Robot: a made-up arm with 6 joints.
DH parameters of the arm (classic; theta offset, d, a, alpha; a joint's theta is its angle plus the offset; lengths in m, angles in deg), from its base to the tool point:
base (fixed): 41.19 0 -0.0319 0
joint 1: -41.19 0.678 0 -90
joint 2: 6.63 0 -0.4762 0
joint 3: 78.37 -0.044 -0.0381 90
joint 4: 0 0.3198 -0.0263 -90
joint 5: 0 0.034 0.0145 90
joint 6: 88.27 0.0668 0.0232 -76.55
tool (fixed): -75.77 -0.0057 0 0
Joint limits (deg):
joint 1: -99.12..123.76
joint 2: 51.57..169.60
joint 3: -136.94..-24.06
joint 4: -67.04..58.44
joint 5: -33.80..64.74
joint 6: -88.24..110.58
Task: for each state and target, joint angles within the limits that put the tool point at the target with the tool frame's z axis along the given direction. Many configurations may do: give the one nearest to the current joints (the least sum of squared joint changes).
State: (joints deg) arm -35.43 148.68 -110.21 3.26 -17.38 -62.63
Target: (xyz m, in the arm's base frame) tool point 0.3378 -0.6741 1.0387 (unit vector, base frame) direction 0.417 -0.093 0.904
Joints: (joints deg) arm -61.42 133.96 -131.19 25.03 6.94 -41.74
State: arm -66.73 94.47 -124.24 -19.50 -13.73 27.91
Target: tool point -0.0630 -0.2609 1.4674 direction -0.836 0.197 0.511
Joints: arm -99.12 84.21 -120.96 25.09 4.66 39.60
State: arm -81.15 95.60 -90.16 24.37 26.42 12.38
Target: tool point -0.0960 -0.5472 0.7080 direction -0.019 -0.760 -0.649
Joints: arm -99.12 131.92 -68.92 -0.25 59.20 -4.20
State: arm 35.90 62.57 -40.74 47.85 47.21 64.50
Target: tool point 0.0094 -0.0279 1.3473 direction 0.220 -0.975 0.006
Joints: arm -13.79 52.62 -83.07 23.37 34.66 73.21
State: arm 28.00 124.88 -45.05 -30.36 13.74 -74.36
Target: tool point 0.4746 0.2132 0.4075 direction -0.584 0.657 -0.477
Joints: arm 28.95 163.32 -83.60 -39.94 25.84 -60.13
